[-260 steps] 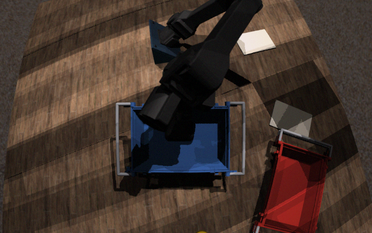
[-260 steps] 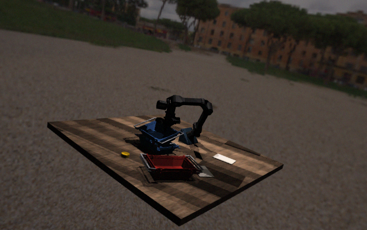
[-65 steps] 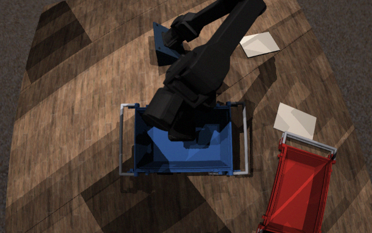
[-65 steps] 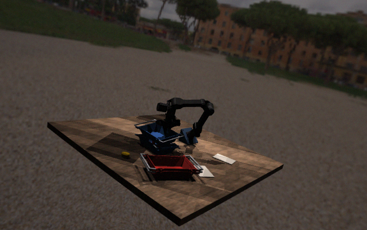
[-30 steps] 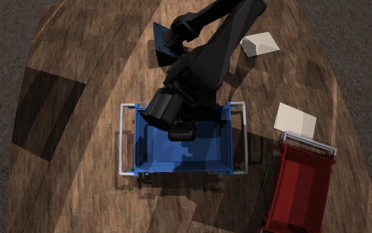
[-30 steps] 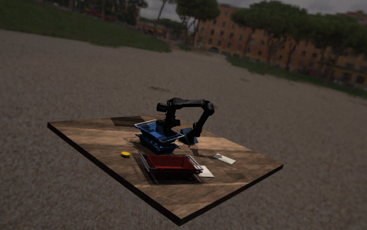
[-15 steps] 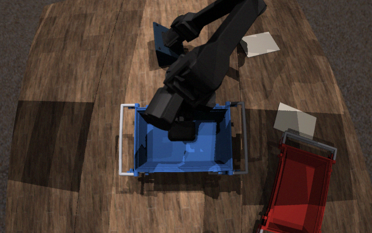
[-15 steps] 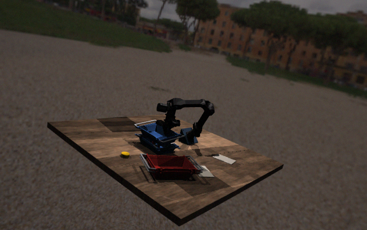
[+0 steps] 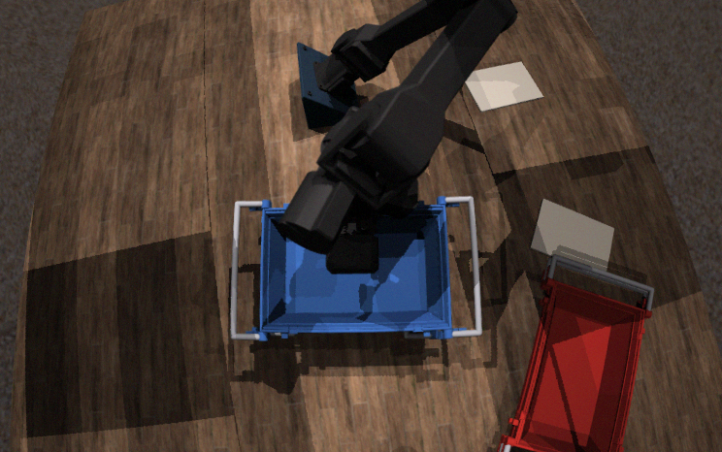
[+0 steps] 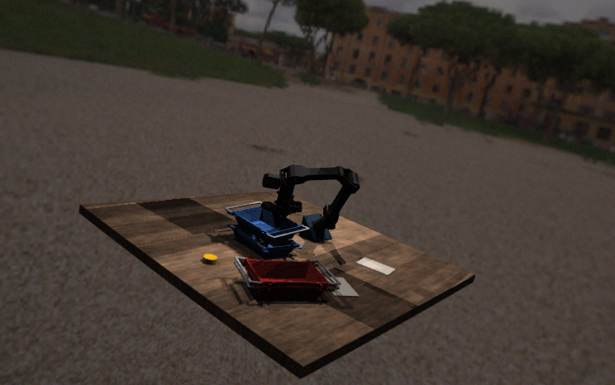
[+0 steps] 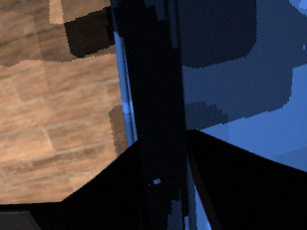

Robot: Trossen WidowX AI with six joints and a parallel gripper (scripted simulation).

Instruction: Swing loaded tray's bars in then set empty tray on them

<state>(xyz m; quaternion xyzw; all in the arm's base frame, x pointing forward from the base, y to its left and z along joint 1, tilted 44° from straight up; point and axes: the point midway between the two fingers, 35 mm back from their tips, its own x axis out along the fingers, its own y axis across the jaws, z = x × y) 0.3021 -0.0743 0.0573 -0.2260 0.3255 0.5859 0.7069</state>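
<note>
My gripper tip is 70 mm short of the blue tray, 10 mm to the left of it and 20 mm below it. From my gripper tip the other things lie so: yellow block 360 mm ahead, 10 mm to the right, 90 mm below.
</note>
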